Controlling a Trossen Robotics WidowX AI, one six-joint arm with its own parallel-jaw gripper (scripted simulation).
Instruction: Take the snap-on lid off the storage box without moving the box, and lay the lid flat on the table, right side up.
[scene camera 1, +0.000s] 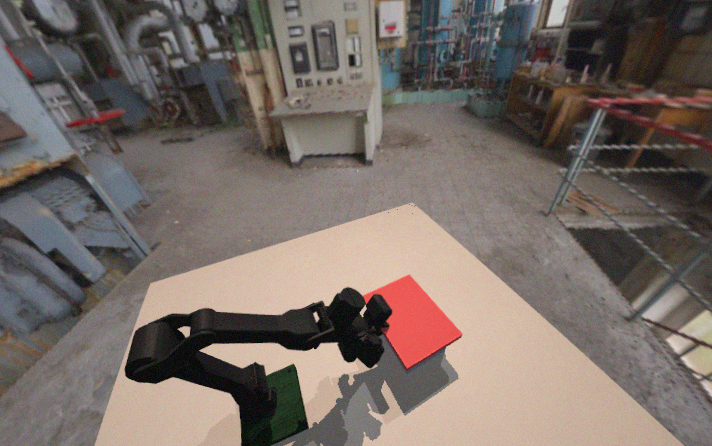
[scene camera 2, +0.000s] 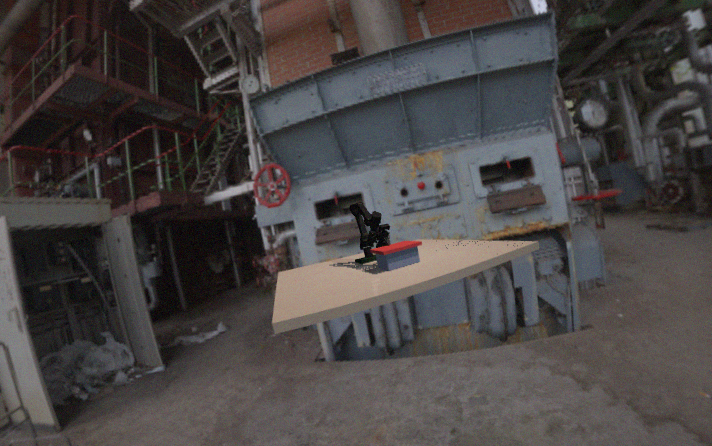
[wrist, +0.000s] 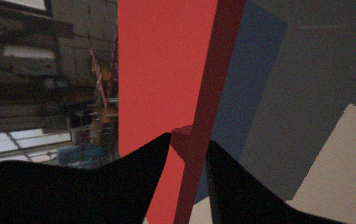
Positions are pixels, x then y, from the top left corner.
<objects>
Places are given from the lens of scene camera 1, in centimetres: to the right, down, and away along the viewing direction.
my gripper (scene camera 1: 385, 328): 8, 29, 64
red lid (scene camera 1: 418, 329): 16, 28, 62
</objects>
